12 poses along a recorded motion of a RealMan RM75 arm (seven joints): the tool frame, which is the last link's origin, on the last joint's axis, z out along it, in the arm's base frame.
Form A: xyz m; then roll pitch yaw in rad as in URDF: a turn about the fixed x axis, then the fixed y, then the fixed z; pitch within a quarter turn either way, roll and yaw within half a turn.
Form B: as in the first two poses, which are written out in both.
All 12 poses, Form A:
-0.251, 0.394, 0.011, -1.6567, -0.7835, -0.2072
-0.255, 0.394, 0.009, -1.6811, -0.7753, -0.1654
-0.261, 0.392, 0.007, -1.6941, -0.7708, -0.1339
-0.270, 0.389, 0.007, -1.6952, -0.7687, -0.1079
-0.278, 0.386, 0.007, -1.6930, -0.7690, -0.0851
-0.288, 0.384, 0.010, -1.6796, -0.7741, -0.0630
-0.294, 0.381, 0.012, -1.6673, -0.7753, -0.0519
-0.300, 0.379, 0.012, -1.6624, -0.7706, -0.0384
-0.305, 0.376, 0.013, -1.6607, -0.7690, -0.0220
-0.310, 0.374, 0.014, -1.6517, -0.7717, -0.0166
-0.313, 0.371, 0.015, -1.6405, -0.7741, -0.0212
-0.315, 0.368, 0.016, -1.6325, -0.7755, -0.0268
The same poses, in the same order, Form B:
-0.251, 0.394, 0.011, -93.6, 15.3, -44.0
-0.255, 0.394, 0.009, -94.6, 13.9, -43.5
-0.261, 0.392, 0.007, -95.2, 12.6, -43.3
-0.270, 0.389, 0.007, -95.2, 11.1, -43.3
-0.278, 0.386, 0.007, -95.1, 9.7, -43.4
-0.288, 0.384, 0.010, -94.5, 8.0, -43.9
-0.294, 0.381, 0.012, -94.0, 6.8, -44.1
-0.300, 0.379, 0.012, -93.8, 5.8, -43.9
-0.305, 0.376, 0.013, -93.7, 4.8, -43.9
-0.310, 0.374, 0.014, -93.3, 4.2, -44.1
-0.313, 0.371, 0.015, -92.9, 4.0, -44.2
-0.315, 0.368, 0.016, -92.5, 4.0, -44.3

